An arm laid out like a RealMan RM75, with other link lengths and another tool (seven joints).
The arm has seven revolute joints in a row. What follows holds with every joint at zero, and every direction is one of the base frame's.
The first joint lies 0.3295 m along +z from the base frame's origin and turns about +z.
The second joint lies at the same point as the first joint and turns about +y.
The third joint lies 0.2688 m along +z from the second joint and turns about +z.
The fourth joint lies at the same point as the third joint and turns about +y.
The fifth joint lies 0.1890 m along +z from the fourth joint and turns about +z.
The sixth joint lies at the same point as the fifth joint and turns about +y.
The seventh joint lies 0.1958 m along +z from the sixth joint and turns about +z.
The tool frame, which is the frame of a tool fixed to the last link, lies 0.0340 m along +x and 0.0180 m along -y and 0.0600 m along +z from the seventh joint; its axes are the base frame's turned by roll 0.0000, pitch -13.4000 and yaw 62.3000 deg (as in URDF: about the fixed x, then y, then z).
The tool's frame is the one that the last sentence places.
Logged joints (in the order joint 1, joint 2, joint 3, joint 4, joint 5, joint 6, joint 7), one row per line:
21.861, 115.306, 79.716, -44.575, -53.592, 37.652, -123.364
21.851, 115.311, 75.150, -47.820, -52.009, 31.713, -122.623
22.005, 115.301, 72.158, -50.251, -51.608, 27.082, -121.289
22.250, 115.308, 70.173, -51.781, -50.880, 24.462, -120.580
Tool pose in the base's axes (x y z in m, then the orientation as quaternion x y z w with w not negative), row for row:
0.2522, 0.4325, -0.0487, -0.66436, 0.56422, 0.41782, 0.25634
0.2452, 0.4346, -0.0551, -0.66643, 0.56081, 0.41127, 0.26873
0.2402, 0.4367, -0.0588, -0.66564, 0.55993, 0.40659, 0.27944
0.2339, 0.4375, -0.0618, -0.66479, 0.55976, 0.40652, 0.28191
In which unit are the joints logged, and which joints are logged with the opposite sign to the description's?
The joints are logged in degrees. Opposite sign: joint 4.
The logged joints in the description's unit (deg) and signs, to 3 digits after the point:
21.861, 115.306, 79.716, 44.575, -53.592, 37.652, -123.364
21.851, 115.311, 75.150, 47.820, -52.009, 31.713, -122.623
22.005, 115.301, 72.158, 50.251, -51.608, 27.082, -121.289
22.250, 115.308, 70.173, 51.781, -50.880, 24.462, -120.580

